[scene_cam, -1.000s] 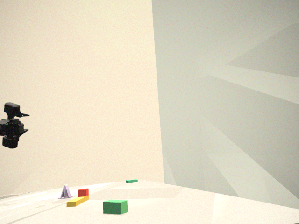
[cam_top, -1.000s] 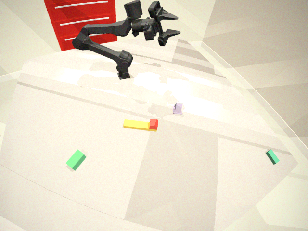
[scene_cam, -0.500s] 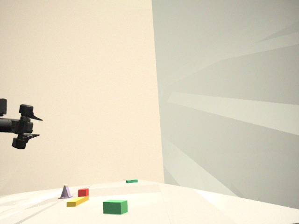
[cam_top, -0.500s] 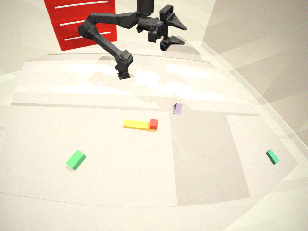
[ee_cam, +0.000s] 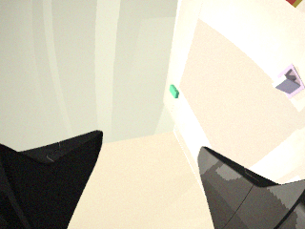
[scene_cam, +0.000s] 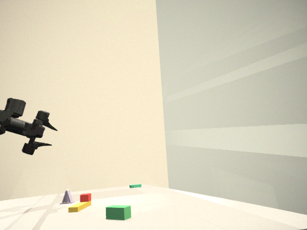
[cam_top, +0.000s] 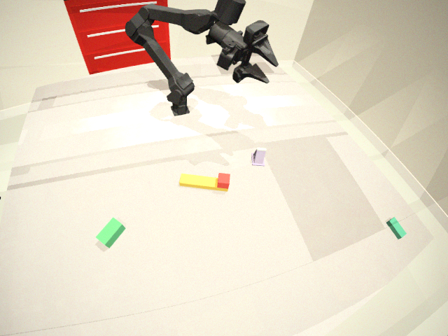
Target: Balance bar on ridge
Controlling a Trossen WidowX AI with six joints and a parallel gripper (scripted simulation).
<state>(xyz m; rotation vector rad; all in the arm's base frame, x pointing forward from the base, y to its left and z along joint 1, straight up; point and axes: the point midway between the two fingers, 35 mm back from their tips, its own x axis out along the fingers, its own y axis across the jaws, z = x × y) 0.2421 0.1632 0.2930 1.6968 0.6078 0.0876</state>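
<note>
Right now the bar is 10 cm ahead of my gripper tip, 18 cm to the right of it and 26 cm below it. Also, from my gripper tip: green block (15 cm ahead, 49 cm to the right, 27 cm below).
</note>
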